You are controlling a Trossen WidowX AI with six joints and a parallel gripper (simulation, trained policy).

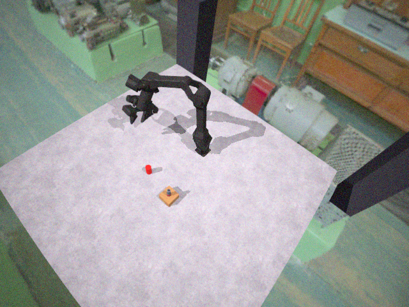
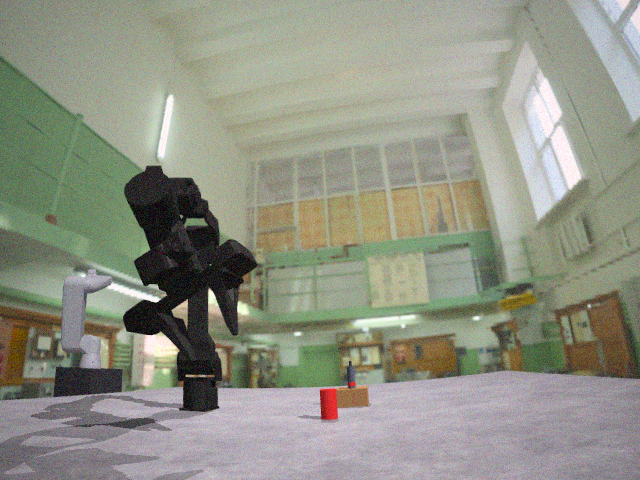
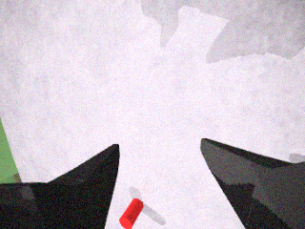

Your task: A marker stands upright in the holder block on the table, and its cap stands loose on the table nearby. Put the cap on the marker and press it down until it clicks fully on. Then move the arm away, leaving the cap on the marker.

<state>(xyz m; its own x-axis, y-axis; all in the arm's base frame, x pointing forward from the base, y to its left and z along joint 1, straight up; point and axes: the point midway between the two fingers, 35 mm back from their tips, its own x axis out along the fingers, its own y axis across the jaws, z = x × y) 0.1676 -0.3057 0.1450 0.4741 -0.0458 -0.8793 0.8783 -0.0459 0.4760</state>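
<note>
My gripper tip is 110 mm short of the red cap, 200 mm to the right of it and 90 mm above it. From my gripper tip the other things lie so: holder block (130 mm ahead, 370 mm to the left, 100 mm below).
</note>
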